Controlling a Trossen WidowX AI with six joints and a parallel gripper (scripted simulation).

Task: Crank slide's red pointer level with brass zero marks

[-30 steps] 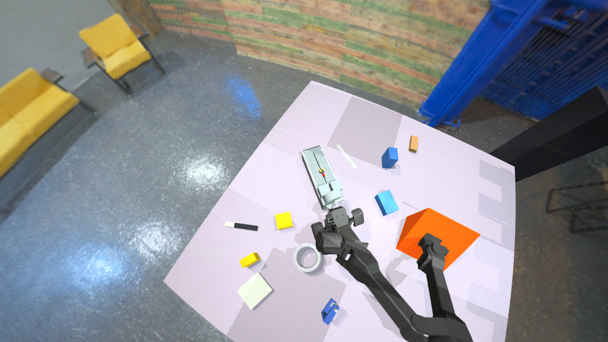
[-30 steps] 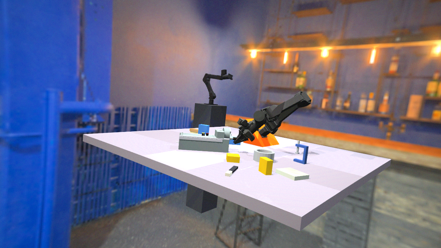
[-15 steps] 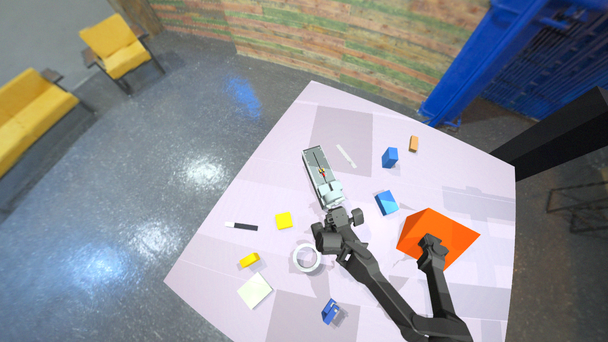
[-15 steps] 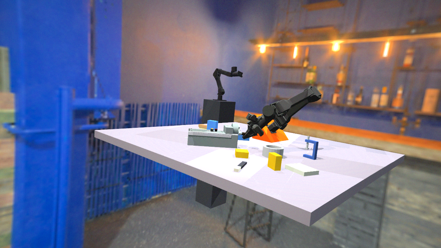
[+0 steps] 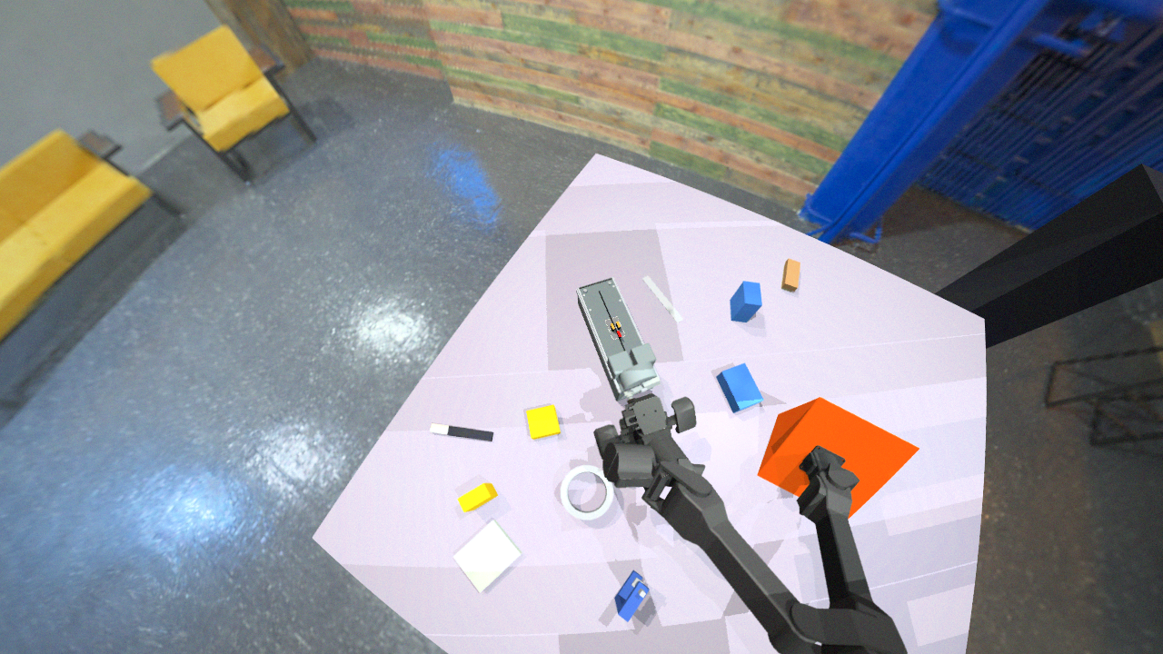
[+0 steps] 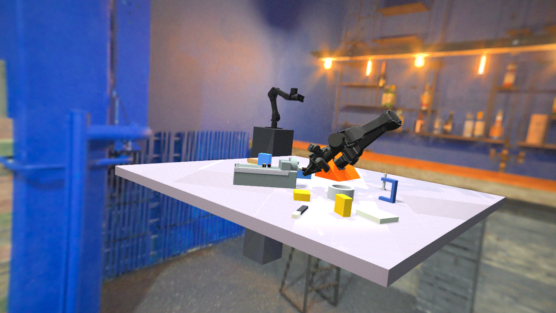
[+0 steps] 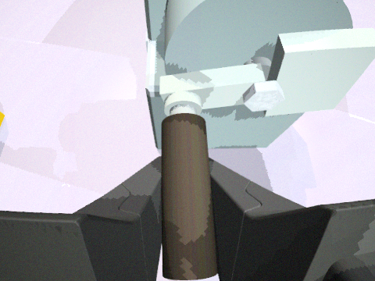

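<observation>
Right now my gripper tip is 120 mm to the left of the red pointer, 90 mm short of it and 20 mm below it. Also, from my gripper tip: brown crank handle (20 mm above, 10 mm to the left, 10 mm behind); then metal strip (300 mm to the right, 60 mm below, 50 mm ahead); then blue clamp (310 mm to the left, 160 mm behind, 10 mm below).
</observation>
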